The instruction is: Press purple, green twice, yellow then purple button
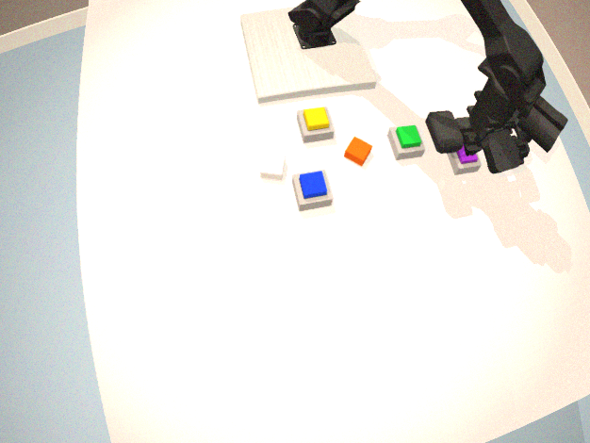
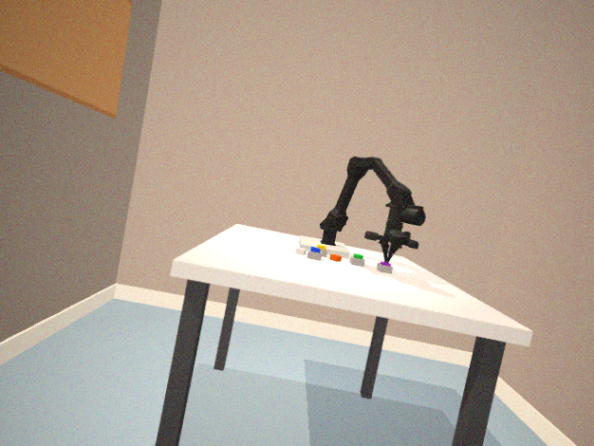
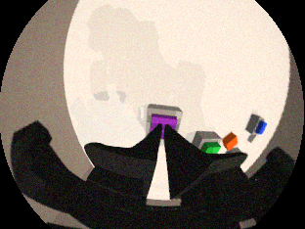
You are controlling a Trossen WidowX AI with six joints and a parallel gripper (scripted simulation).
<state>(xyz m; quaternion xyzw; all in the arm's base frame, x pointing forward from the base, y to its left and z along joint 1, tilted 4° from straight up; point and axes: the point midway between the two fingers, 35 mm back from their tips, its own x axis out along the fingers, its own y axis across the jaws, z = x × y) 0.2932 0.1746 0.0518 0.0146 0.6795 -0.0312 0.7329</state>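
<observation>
The purple button lies 1 cm below my gripper tip. Also, from my gripper tip: yellow button (11 cm behind, 23 cm to the right); then green button (5 cm behind, 9 cm to the right); then orange block (5 cm behind, 18 cm to the right, 2 cm below).
</observation>
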